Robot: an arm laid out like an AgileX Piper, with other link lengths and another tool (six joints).
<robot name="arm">
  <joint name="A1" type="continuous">
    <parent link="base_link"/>
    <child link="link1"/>
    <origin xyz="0 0 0.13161"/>
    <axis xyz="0 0 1"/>
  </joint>
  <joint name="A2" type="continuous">
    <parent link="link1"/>
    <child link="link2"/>
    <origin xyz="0 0 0"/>
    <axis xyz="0 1 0"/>
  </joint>
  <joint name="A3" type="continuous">
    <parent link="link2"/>
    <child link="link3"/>
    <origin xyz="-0.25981 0 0.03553"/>
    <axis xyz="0 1 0"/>
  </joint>
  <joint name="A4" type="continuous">
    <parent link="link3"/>
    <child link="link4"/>
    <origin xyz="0.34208 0 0.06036"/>
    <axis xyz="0.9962 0 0.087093"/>
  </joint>
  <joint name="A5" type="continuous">
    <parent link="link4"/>
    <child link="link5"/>
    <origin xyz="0 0 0"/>
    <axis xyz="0 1 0"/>
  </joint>
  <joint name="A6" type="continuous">
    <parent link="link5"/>
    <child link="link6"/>
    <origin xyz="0.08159 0 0.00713"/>
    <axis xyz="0.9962 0 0.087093"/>
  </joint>
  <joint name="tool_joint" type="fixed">
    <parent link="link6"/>
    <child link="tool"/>
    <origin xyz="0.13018 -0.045 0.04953" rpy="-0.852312 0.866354 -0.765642"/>
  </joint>
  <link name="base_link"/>
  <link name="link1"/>
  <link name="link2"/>
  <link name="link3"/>
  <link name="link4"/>
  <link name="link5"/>
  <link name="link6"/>
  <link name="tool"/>
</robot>
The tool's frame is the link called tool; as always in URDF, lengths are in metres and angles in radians. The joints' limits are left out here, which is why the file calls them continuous.
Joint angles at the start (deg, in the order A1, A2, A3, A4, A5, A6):
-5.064, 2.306, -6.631, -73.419, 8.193, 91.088
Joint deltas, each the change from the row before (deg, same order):
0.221, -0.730, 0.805, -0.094, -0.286, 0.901
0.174, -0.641, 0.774, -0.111, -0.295, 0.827
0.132, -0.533, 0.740, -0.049, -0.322, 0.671
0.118, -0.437, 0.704, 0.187, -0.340, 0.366
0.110, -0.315, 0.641, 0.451, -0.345, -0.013
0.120, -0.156, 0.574, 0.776, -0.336, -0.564
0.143, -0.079, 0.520, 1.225, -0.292, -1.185
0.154, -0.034, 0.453, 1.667, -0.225, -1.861
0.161, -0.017, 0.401, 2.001, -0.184, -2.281
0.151, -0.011, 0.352, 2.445, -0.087, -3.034
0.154, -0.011, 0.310, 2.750, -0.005, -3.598
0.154, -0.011, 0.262, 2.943, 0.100, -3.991
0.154, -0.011, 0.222, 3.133, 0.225, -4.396
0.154, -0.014, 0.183, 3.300, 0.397, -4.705
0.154, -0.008, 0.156, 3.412, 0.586, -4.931
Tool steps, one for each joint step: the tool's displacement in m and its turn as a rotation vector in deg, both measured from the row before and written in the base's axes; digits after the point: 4 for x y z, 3 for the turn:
0.0004, 0.0017, -0.0044, 0.735, -0.192, 0.585
0.0006, 0.0016, -0.0044, 0.652, -0.112, 0.535
0.0008, 0.0015, -0.0046, 0.565, -0.013, 0.509
0.0010, 0.0015, -0.0047, 0.504, 0.088, 0.512
0.0013, 0.0016, -0.0047, 0.401, 0.198, 0.502
0.0016, 0.0017, -0.0048, 0.193, 0.365, 0.487
0.0016, 0.0017, -0.0047, 0.038, 0.468, 0.463
0.0015, 0.0017, -0.0042, -0.181, 0.536, 0.405
0.0014, 0.0017, -0.0039, -0.262, 0.544, 0.381
0.0012, 0.0015, -0.0034, -0.556, 0.610, 0.283
0.0011, 0.0015, -0.0029, -0.805, 0.655, 0.221
0.0009, 0.0013, -0.0025, -0.996, 0.694, 0.149
0.0008, 0.0011, -0.0023, -1.199, 0.767, 0.075
0.0006, 0.0009, -0.0023, -1.325, 0.871, -0.014
0.0006, 0.0006, -0.0025, -1.422, 1.022, -0.089

